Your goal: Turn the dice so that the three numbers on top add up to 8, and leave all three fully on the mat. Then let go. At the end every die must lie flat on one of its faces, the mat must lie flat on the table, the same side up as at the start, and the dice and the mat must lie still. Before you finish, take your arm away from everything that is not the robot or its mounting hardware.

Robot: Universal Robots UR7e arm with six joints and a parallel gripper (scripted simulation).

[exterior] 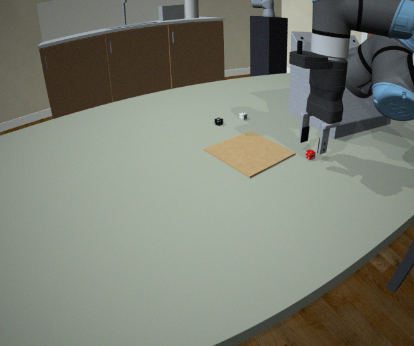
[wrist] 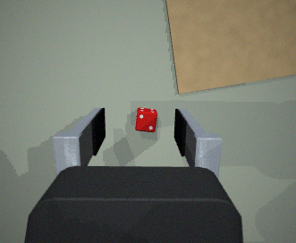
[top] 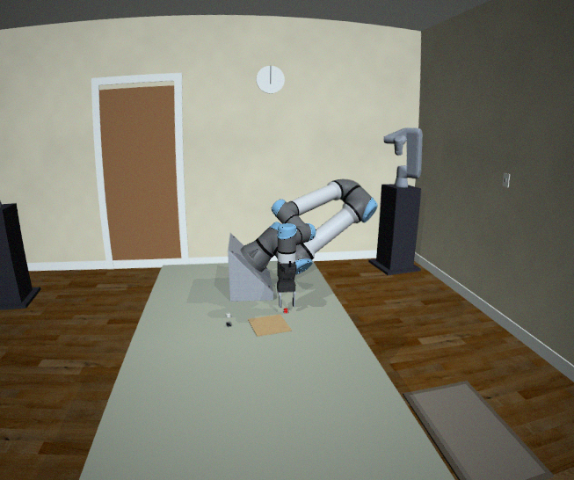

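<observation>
Right now the red die is 4 cm below my hand. Also, from my hand: tan mat (10 cm to the right, 9 cm ahead, 5 cm below); white die (25 cm to the right, 4 cm below, 2 cm behind).
</observation>
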